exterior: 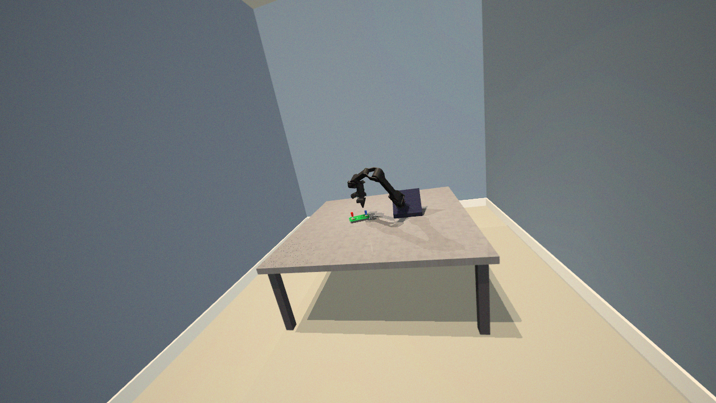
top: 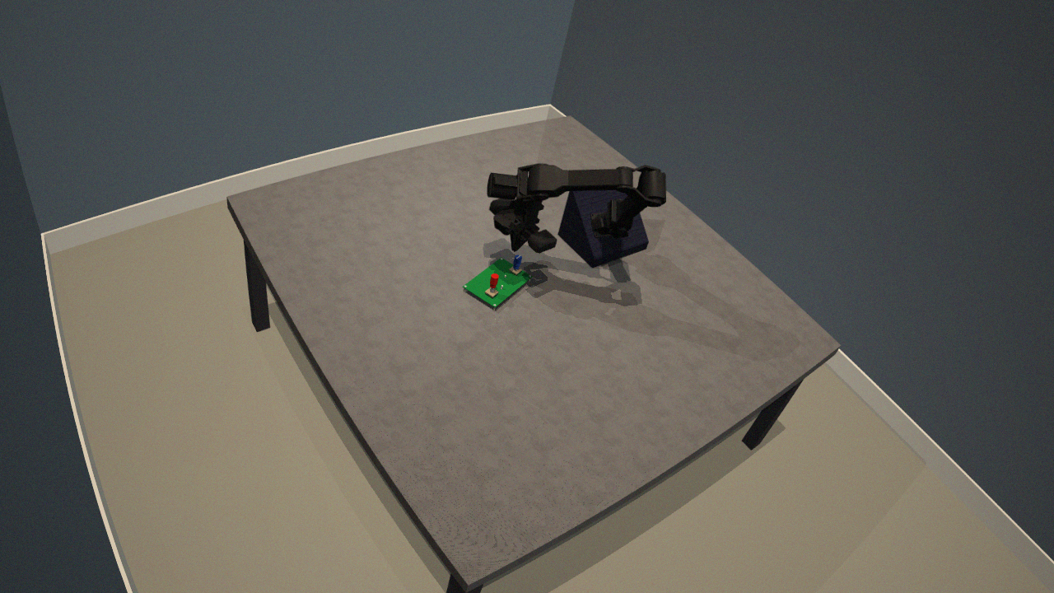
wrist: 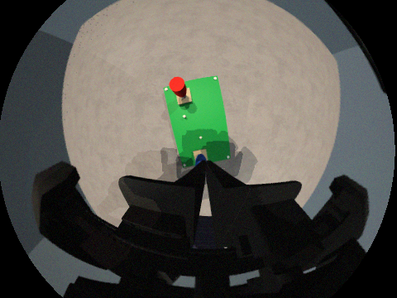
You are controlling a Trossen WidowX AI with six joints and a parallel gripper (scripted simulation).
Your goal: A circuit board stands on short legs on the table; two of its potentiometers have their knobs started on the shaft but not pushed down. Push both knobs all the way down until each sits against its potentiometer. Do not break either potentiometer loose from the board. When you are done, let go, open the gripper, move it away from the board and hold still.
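The blue knob lies 20 mm behind my gripper tip and 40 mm below it. The rest, counted from my gripper tip: red knob (80 mm ahead, 50 mm to the left, 30 mm below).
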